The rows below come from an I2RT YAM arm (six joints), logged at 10 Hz.
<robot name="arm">
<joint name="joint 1" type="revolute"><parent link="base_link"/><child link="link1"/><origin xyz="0.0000 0.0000 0.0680" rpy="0.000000 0.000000 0.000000"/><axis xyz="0 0 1"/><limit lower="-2.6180" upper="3.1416"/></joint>
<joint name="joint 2" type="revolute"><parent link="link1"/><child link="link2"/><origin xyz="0.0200 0.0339 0.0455" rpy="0.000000 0.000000 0.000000"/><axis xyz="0 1 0"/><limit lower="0.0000" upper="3.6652"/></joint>
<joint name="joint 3" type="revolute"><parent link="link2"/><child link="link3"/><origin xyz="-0.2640 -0.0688 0.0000" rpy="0.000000 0.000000 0.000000"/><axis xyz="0 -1 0"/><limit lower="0.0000" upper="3.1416"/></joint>
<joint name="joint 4" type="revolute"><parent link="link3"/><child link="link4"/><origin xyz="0.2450 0.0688 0.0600" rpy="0.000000 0.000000 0.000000"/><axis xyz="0 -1 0"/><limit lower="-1.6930" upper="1.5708"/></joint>
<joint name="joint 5" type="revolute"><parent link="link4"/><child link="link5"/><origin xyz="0.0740 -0.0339 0.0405" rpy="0.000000 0.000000 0.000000"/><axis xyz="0 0 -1"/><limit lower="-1.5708" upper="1.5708"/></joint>
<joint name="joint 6" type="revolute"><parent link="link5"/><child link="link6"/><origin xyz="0.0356 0.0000 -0.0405" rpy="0.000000 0.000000 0.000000"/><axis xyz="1 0 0"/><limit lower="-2.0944" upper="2.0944"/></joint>
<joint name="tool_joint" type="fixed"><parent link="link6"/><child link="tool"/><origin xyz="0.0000 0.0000 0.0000" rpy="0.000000 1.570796 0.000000"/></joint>
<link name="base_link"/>
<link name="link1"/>
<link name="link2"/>
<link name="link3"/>
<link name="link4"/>
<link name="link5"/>
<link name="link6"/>
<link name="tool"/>
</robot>
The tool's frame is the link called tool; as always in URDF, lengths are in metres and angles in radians.
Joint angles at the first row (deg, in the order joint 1, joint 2, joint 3, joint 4, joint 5, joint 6):
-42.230, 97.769, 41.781, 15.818, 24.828, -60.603
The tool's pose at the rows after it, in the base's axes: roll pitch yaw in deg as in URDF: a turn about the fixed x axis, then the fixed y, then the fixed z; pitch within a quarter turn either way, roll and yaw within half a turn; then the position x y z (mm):
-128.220 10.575 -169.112 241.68 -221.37 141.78
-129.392 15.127 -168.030 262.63 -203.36 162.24
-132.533 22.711 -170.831 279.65 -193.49 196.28
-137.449 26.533 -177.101 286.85 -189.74 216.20
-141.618 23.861 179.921 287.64 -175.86 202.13
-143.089 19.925 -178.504 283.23 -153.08 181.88
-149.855 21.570 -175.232 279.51 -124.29 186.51
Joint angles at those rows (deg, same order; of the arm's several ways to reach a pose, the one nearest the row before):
-39.948, 97.623, 43.772, 12.077, 24.088, -56.602
-35.276, 95.372, 47.143, 6.208, 23.768, -50.761
-32.412, 92.865, 53.540, -3.019, 22.209, -41.397
-31.260, 92.372, 58.917, -11.855, 22.013, -32.810
-29.085, 93.229, 58.117, -15.990, 22.908, -28.779
-25.800, 92.841, 53.834, -16.445, 24.126, -28.190
-21.934, 89.198, 52.123, -20.560, 17.805, -26.034

